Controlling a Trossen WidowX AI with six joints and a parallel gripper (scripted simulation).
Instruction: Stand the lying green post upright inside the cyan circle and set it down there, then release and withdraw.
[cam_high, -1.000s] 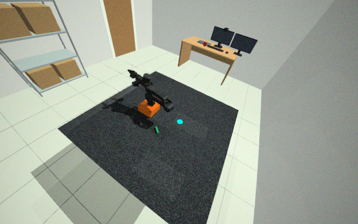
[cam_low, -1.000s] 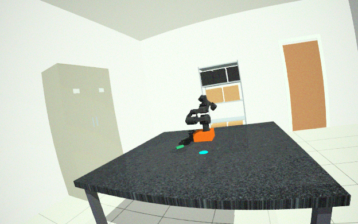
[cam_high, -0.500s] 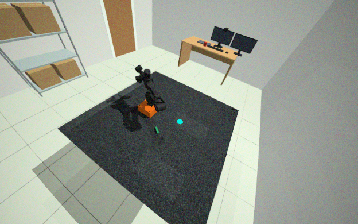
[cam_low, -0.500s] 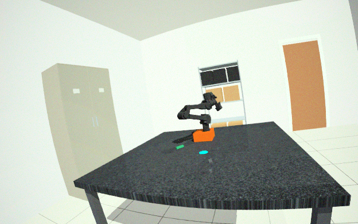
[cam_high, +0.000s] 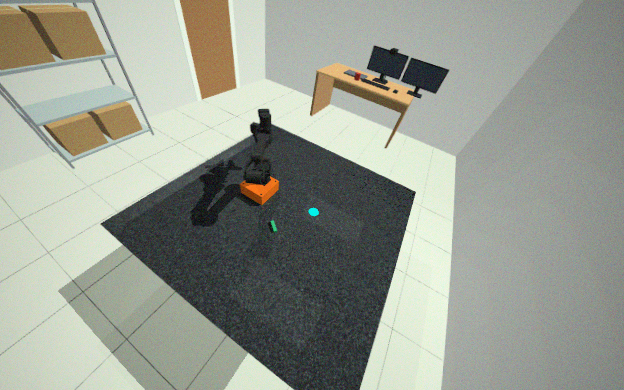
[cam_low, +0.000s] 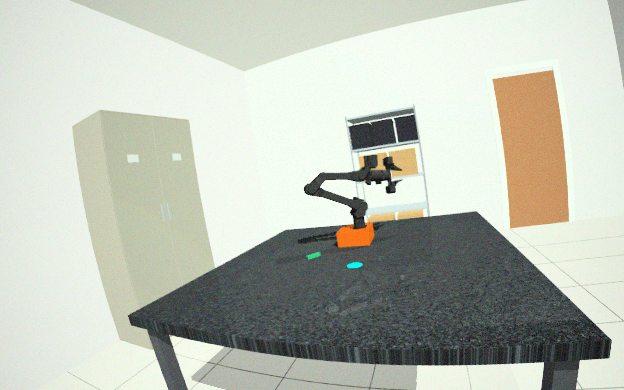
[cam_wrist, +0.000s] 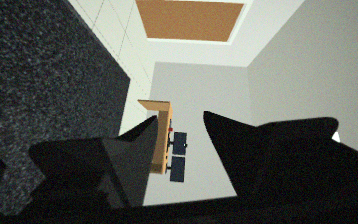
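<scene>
The green post is 43 cm to the right of my gripper tip, 36 cm ahead of it and 29 cm below it. From my gripper tip the other things lie so: cyan circle 49 cm ahead, 29 cm below, 22 cm to the right.
</scene>
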